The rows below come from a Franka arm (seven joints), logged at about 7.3 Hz.
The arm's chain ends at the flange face. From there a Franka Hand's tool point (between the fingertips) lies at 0.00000 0.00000 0.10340 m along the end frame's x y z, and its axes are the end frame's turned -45 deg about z.
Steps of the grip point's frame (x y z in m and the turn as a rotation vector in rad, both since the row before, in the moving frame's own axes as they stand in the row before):
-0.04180 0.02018 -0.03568 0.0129 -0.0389 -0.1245
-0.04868 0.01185 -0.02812 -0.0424 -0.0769 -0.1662
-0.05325 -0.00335 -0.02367 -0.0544 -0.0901 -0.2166
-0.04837 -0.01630 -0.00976 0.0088 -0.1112 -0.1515
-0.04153 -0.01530 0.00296 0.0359 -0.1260 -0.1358
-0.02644 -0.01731 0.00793 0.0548 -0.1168 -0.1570
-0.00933 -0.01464 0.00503 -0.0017 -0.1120 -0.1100
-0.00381 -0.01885 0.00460 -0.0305 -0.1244 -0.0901
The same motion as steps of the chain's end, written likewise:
-0.01163 0.04170 -0.03559 -0.0184 -0.0366 -0.1245
-0.02426 0.03392 -0.02772 -0.0844 -0.0244 -0.1662
-0.03858 0.02454 -0.02310 -0.1022 -0.0252 -0.2166
-0.03757 0.01457 -0.00912 -0.0724 -0.0849 -0.1515
-0.02886 0.01120 0.00384 -0.0637 -0.1145 -0.1358
-0.01883 0.00097 0.00879 -0.0438 -0.1213 -0.1570
-0.00937 -0.01248 0.00568 -0.0804 -0.0780 -0.1100
-0.00969 -0.02222 0.00545 -0.1095 -0.0664 -0.0901

